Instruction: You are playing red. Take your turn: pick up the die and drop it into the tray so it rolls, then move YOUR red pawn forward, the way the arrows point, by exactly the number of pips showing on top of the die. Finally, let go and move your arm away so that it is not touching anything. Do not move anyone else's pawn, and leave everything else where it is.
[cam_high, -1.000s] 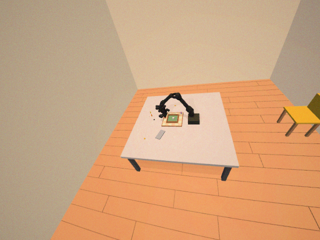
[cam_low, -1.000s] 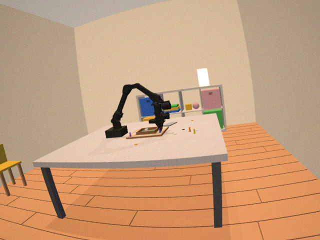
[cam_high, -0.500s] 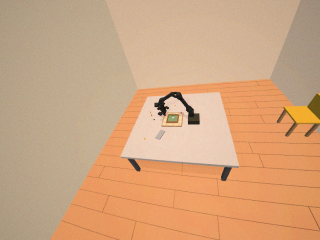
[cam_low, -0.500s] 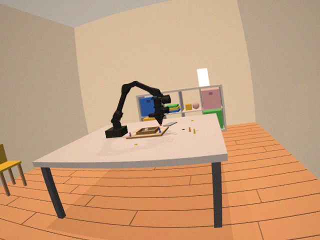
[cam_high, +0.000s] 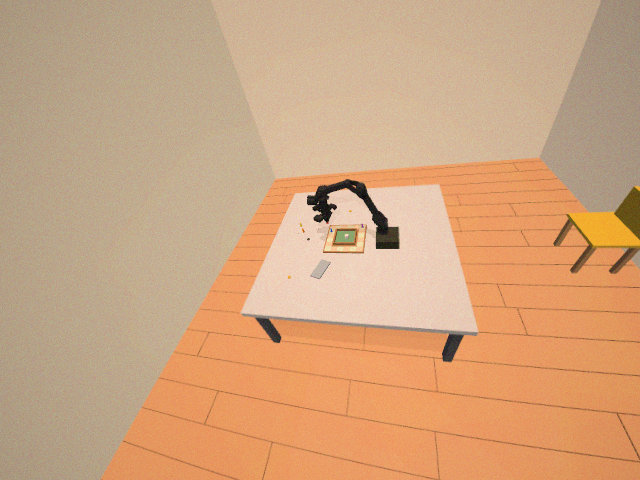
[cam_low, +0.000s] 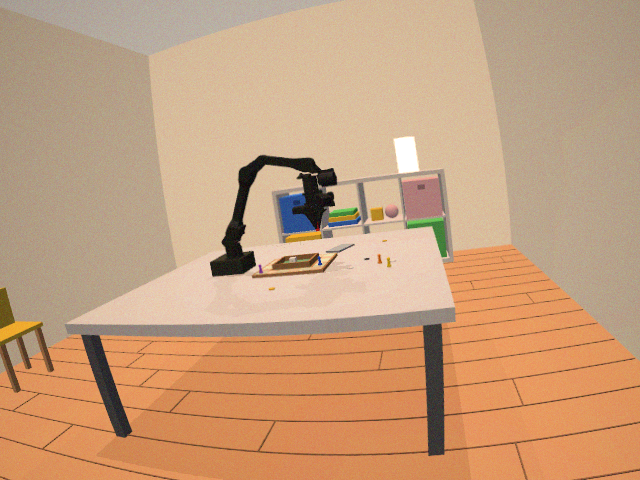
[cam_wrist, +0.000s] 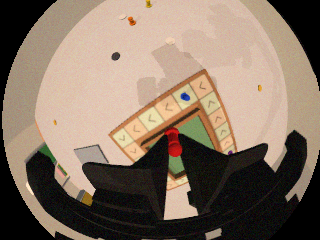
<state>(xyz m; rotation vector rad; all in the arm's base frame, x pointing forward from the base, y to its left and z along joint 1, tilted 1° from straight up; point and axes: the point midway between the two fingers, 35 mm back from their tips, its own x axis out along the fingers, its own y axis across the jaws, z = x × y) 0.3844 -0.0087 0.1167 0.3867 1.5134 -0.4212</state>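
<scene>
The white die lies 130 mm behind my gripper tip, 120 mm below it and 20 mm to the left of it. The rest, counted from my gripper tip: green tray: 140 mm below, 110 mm behind, 20 mm to the left; blue pawn: 120 mm below, 50 mm to the right; red pawn: 10 mm above.
</scene>
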